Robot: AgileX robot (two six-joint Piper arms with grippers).
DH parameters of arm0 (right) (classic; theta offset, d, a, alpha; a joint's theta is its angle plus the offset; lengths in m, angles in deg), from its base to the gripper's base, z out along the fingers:
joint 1: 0 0.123 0 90
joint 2: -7.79 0 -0.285 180
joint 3: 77.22 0 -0.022 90
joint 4: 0 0.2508 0 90
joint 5: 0 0 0.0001 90
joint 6: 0 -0.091 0 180
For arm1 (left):
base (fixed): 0 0 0 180
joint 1: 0 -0.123 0 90
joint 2: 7.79 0 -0.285 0
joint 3: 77.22 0 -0.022 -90
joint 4: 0 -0.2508 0 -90
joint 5: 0 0 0.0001 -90
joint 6: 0 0.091 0 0
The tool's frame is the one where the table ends.
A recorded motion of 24 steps. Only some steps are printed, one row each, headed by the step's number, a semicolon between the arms.
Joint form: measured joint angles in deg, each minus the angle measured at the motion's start. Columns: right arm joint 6, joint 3, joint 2, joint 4, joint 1, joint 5; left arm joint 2, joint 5, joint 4, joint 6, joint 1, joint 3.
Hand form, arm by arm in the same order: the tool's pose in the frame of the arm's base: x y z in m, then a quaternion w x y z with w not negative. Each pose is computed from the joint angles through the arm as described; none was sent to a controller.
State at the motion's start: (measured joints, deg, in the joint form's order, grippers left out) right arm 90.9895 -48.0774 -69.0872 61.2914 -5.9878 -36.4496; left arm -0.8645 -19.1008 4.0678 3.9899 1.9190 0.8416
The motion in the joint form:
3: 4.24 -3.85 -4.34 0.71 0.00 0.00; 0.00 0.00 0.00 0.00 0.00 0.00
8: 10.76 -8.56 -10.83 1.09 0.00 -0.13; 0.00 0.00 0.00 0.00 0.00 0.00
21: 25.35 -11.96 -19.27 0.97 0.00 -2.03; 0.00 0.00 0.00 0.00 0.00 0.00
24: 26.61 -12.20 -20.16 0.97 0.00 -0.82; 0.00 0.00 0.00 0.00 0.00 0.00
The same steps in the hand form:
3: 0.2696 0.0198 0.3093 0.49872 -0.36047 0.78617 0.05723; 0.0531 -0.0039 0.1790 0.61511 0.02134 0.78793 -0.01867
8: 0.2985 0.0171 0.3031 0.49124 -0.40150 0.77198 0.03899; 0.0531 -0.0039 0.1790 0.61511 0.02134 0.78793 -0.01867
21: 0.3279 0.0161 0.2748 0.46020 -0.50211 0.73202 0.01541; 0.0531 -0.0039 0.1790 0.61511 0.02134 0.78793 -0.01867
24: 0.3320 0.0143 0.2711 0.45772 -0.50556 0.73136 0.00434; 0.0531 -0.0039 0.1790 0.61511 0.02134 0.78793 -0.01867

